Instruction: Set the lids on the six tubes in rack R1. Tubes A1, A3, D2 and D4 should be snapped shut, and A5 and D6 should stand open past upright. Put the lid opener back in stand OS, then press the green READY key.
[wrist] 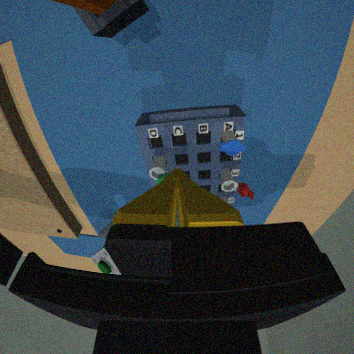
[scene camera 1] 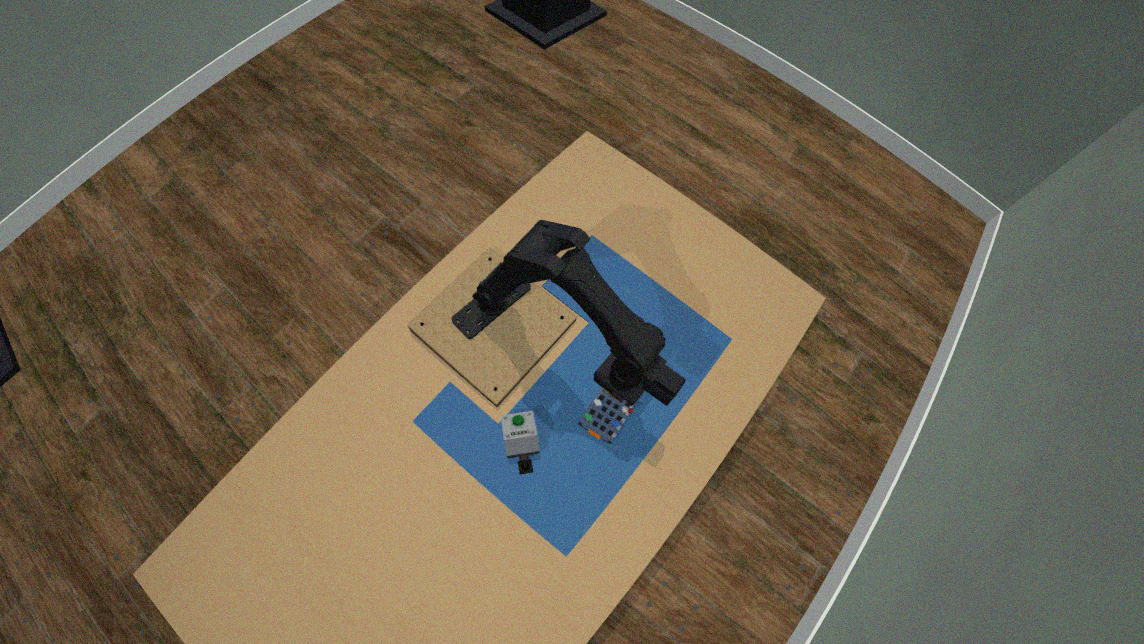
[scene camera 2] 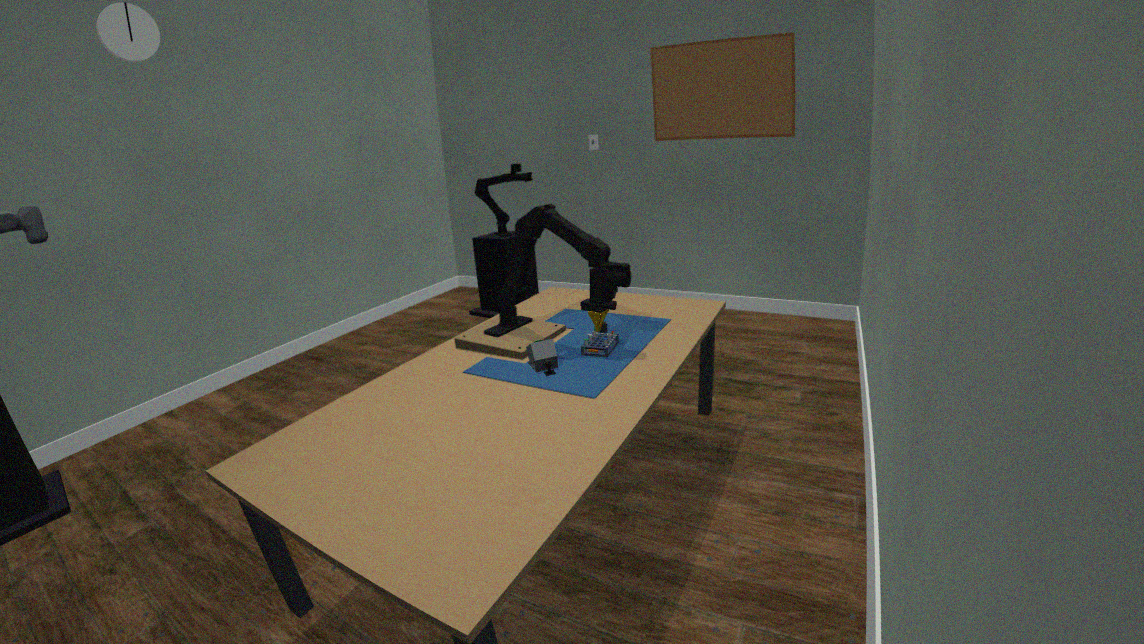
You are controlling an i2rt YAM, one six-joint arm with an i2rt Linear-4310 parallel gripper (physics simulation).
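Where they show: gripper, between the fingertips: [wrist: 176, 175] [scene camera 1: 612, 393] [scene camera 2: 598, 331]; arm's base, origin of its link: [scene camera 1: 491, 303] [scene camera 2: 508, 327].
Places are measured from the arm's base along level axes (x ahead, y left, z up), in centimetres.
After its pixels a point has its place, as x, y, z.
Note:
Rack R1 [scene camera 1: 593, 424] @(36.9, -3.4, -0.5) [scene camera 2: 598, 349] @(39.4, -3.2, -0.7) [wrist: 192, 122] @(35.9, 7.8, 0.3) stands on the blue mat. My gripper [wrist: 176, 175] @(35.2, 4.1, 2.1) is shut and empty; its yellow fingers show in scene camera 2 [scene camera 2: 600, 328] @(35.9, 4.3, 3.2) just above the rack. In the wrist view, a blue lid [wrist: 232, 147] @(38.8, 7.1, 2.1) lies over A1; whether it is snapped is unclear. A3's red lid [wrist: 245, 191] @(40.7, 3.9, 3.1) is open outward beside its white rim. D2's green lid [wrist: 162, 178] @(34.1, 4.5, 3.2) is open, partly behind the fingers. The fingers hide A5, D4 and D6. An orange tool [wrist: 95, 5] @(29.6, 14.9, 1.3), apparently the lid opener, is at a dark stand [wrist: 119, 21] @(30.3, 14.2, -0.8). The green key [scene camera 1: 517, 420] @(25.5, -15.3, 4.4) [wrist: 104, 266] @(25.9, -14.1, 4.1) is on a grey box.
The grey key box [scene camera 1: 521, 440] @(29.2, -17.7, 4.8) [scene camera 2: 542, 354] @(30.0, -19.3, 2.2) stands left of the rack in scene camera 1, with a small black piece [scene camera 1: 525, 465] @(33.0, -20.4, -0.1) beside it. The wooden base board [scene camera 1: 448, 344] @(0.9, -14.2, 0.3) [scene camera 2: 488, 345] @(5.6, -16.9, 0.1) carries the arm. The blue mat [scene camera 1: 560, 520] @(46.5, -23.2, -2.7) lies on the table [scene camera 1: 320, 496] @(6.7, -58.5, -3.0).

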